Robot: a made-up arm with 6 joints. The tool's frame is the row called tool. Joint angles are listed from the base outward. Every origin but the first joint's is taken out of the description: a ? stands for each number. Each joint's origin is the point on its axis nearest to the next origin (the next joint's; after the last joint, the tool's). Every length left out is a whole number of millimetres.
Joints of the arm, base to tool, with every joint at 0 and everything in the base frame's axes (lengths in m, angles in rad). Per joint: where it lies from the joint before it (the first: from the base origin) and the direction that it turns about. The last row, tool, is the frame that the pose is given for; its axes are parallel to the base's.
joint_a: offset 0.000 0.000 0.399 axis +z
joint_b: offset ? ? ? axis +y
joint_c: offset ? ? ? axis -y
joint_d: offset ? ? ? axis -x
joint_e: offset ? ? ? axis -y
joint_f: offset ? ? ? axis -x
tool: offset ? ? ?
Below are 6 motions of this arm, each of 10 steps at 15 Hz.
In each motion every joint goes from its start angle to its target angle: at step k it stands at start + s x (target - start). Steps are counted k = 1, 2, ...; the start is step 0. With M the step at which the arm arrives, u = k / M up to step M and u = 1 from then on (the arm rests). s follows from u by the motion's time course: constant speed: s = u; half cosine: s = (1 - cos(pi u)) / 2; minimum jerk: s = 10 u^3 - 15 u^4 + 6 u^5.
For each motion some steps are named. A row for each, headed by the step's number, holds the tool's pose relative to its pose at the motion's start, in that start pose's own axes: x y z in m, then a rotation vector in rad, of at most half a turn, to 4 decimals.
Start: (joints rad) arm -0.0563 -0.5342 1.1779 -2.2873 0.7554 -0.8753
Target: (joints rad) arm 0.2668 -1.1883 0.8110 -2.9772 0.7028 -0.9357
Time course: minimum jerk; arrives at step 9
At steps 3, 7, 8, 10:
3: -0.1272 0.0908 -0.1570 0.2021 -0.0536 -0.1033
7: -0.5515 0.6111 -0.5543 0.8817 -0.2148 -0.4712
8: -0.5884 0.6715 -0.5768 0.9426 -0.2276 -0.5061
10: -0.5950 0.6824 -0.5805 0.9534 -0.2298 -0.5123

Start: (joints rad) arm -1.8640 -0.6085 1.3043 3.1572 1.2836 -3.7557
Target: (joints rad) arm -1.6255 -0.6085 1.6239 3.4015 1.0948 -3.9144
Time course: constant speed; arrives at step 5
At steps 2, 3, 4, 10:
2: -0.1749 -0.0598 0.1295 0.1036 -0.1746 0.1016
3: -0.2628 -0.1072 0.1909 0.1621 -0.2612 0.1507
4: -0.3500 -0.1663 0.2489 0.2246 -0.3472 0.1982
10: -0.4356 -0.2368 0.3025 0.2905 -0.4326 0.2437

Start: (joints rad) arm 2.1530 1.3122 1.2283 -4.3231 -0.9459 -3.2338
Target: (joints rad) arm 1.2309 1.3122 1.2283 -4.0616 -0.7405 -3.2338
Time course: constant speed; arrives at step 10
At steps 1, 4, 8, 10:
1: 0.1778 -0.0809 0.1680 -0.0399 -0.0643 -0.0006
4: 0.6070 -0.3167 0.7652 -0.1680 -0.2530 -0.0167
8: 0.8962 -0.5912 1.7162 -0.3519 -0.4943 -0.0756
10: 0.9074 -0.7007 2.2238 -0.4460 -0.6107 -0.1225

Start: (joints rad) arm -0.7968 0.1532 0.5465 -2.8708 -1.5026 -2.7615
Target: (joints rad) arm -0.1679 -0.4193 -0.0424 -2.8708 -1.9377 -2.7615
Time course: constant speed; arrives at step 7
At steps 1, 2, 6, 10:
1: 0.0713 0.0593 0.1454 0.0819 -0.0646 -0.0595
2: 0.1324 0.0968 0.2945 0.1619 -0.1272 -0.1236
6: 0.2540 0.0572 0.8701 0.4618 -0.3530 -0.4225
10: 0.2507 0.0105 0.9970 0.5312 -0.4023 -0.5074

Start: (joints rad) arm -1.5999 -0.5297 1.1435 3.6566 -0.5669 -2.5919
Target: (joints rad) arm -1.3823 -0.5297 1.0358 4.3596 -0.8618 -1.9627
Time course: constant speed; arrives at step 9
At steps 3, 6, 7, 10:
3: -0.0341 0.0365 -0.0267 -0.3323 -0.1175 0.0451
6: -0.0747 0.0852 -0.0469 -0.6458 -0.2627 0.0767
7: -0.0899 0.1037 -0.0523 -0.7455 -0.3175 0.0828
10: -0.1230 0.1435 -0.0614 -0.9365 -0.4366 0.0861

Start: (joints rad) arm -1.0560 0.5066 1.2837 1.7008 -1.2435 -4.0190
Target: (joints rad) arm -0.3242 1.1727 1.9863 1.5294 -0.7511 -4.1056
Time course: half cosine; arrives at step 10
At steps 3, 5, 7, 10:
3: -0.2657 -0.2041 -0.0097 0.0882 0.0344 -0.2391
5: -0.7329 -0.3906 -0.0259 0.2299 0.0809 -0.5752
7: -1.2617 -0.4252 -0.0374 0.3901 0.1223 -0.9050
10: -1.6396 -0.3502 -0.0370 0.5137 0.1473 -1.1317

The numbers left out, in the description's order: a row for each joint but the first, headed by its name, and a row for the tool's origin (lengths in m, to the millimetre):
joint_b: 0.204 0.000 0.000
joint_c: 0.000 0.000 1.131
joint_d: 1.377 0.000 0.139
joint_e: 0.000 0.000 0.000
joint_f: 0.269 0.000 0.000
tool: 0.000 0.000 0.000

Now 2 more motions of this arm.
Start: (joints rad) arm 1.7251 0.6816 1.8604 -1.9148 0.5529 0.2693
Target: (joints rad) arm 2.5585 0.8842 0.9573 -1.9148 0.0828 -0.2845
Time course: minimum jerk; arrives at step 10
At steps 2, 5, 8, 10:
2: -0.0156 -0.1243 -0.0688 0.0354 0.0436 -0.0714
5: -0.5580 -0.9454 -0.6886 0.3109 0.3770 -0.6462
8: -1.7102 -1.2930 -1.1818 0.5310 0.6812 -1.2827
10: -1.8861 -1.2949 -1.2150 0.5498 0.7166 -1.3709

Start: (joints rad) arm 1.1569 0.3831 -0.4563 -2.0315 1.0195 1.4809
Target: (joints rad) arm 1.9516 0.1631 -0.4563 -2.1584 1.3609 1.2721
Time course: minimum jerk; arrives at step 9
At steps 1, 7, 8, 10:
1: -0.0139 0.0054 -0.0041 -0.0008 -0.0041 0.0031
7: -1.0548 0.0455 -0.5460 -0.0465 -0.2562 0.3070
8: -1.1169 0.0186 -0.5939 -0.0500 -0.2684 0.3321
10: -1.1277 0.0134 -0.6025 -0.0506 -0.2705 0.3366

